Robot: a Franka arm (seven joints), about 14 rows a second.
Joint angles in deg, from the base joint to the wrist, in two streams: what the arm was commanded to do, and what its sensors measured. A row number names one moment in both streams.
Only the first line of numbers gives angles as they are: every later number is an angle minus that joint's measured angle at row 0.
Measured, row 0: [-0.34 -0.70 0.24 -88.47 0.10 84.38 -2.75]
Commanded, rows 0 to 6: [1.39 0.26 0.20 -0.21 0.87 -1.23 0.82]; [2.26 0.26 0.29 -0.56 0.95 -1.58 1.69]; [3.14 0.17 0.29 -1.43 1.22 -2.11 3.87]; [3.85 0.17 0.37 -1.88 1.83 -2.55 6.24]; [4.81 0.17 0.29 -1.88 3.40 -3.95 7.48]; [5.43 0.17 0.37 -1.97 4.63 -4.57 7.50]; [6.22 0.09 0.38 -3.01 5.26 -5.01 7.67]
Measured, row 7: [4.89 0.69 0.60 -1.58 3.44 -4.00 6.12]
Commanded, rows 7 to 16: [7.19 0.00 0.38 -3.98 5.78 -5.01 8.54]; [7.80 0.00 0.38 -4.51 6.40 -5.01 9.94]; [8.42 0.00 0.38 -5.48 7.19 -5.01 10.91]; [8.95 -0.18 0.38 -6.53 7.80 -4.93 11.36]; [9.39 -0.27 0.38 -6.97 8.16 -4.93 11.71]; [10.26 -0.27 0.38 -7.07 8.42 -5.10 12.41]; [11.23 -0.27 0.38 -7.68 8.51 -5.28 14.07]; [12.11 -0.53 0.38 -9.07 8.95 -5.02 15.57]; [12.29 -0.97 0.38 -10.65 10.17 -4.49 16.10]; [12.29 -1.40 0.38 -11.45 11.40 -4.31 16.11]
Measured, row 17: [11.61 0.72 0.82 -8.18 9.20 -5.00 14.60]
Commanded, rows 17 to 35: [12.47 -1.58 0.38 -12.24 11.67 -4.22 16.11]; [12.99 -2.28 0.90 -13.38 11.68 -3.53 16.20]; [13.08 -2.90 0.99 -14.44 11.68 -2.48 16.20]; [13.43 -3.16 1.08 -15.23 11.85 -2.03 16.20]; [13.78 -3.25 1.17 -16.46 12.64 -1.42 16.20]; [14.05 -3.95 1.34 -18.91 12.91 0.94 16.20]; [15.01 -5.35 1.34 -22.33 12.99 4.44 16.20]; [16.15 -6.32 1.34 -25.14 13.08 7.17 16.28]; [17.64 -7.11 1.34 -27.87 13.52 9.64 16.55]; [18.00 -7.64 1.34 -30.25 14.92 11.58 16.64]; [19.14 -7.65 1.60 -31.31 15.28 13.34 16.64]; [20.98 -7.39 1.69 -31.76 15.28 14.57 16.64]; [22.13 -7.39 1.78 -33.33 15.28 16.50 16.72]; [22.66 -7.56 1.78 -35.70 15.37 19.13 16.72]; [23.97 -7.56 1.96 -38.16 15.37 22.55 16.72]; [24.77 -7.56 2.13 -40.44 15.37 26.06 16.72]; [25.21 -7.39 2.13 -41.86 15.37 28.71 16.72]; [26.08 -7.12 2.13 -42.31 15.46 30.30 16.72]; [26.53 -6.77 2.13 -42.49 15.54 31.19 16.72]
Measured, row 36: [25.28 -5.15 2.38 -40.12 14.48 28.64 16.13]
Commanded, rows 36 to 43: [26.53 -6.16 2.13 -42.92 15.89 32.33 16.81]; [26.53 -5.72 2.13 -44.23 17.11 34.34 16.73]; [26.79 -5.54 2.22 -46.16 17.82 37.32 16.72]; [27.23 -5.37 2.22 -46.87 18.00 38.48 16.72]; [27.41 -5.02 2.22 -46.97 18.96 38.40 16.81]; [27.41 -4.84 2.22 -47.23 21.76 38.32 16.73]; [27.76 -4.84 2.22 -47.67 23.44 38.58 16.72]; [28.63 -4.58 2.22 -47.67 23.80 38.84 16.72]
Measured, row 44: [26.97 -4.24 2.40 -46.53 21.31 37.16 16.37]
